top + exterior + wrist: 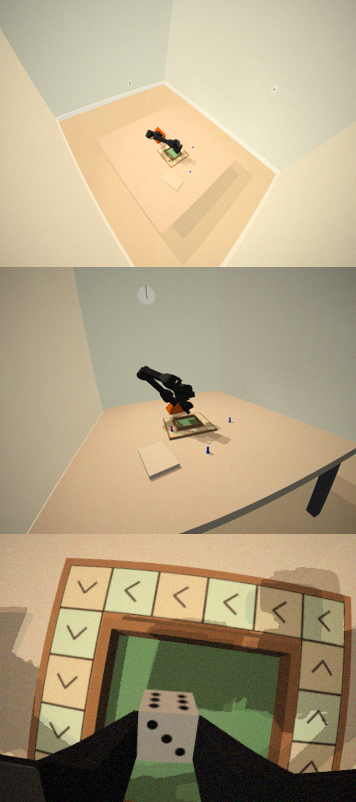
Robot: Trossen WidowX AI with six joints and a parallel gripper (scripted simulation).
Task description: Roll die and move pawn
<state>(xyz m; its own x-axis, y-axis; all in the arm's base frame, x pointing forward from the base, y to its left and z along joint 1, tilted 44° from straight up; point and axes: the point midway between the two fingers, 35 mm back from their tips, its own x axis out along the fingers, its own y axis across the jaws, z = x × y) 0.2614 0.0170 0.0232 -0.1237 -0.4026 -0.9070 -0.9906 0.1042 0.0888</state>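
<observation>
Right now my gripper tip is 14 cm to the left of the purple pawn, 7 cm short of it and 5 cm above it. Also, from my gripper tip: green dice tray: 7 cm below, 2 cm to the right, 1 cm ahead; then white die: right at my gripper tip; then white disc: 25 cm ahead, 8 cm below, 1 cm to the left.
</observation>
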